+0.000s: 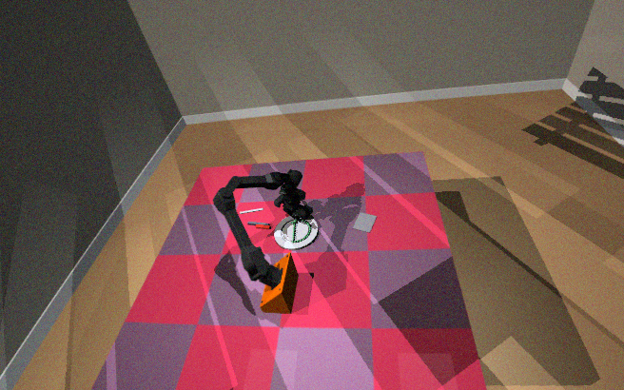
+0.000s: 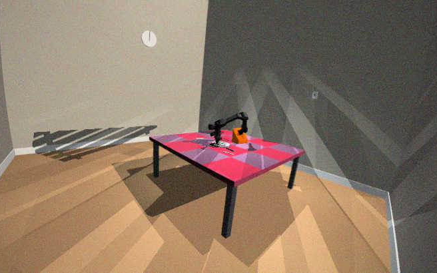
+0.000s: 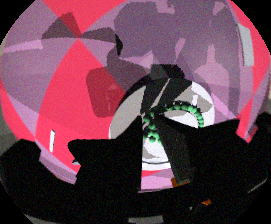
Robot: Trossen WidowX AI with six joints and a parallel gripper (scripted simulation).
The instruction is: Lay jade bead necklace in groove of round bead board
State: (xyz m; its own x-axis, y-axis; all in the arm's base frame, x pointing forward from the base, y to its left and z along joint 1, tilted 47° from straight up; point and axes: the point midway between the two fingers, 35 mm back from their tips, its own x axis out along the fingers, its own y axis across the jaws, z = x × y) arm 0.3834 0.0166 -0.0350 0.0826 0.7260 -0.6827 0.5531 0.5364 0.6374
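My gripper tip is now 70 mm past the round white bead board and 10 mm above it. Also, from my gripper tip: red-handled tool 20 mm behind, 170 mm to the left, 10 mm below; flat grey pad 30 mm behind, 310 mm to the right, 20 mm below; thin white rod 90 mm ahead, 240 mm to the left, 10 mm below.
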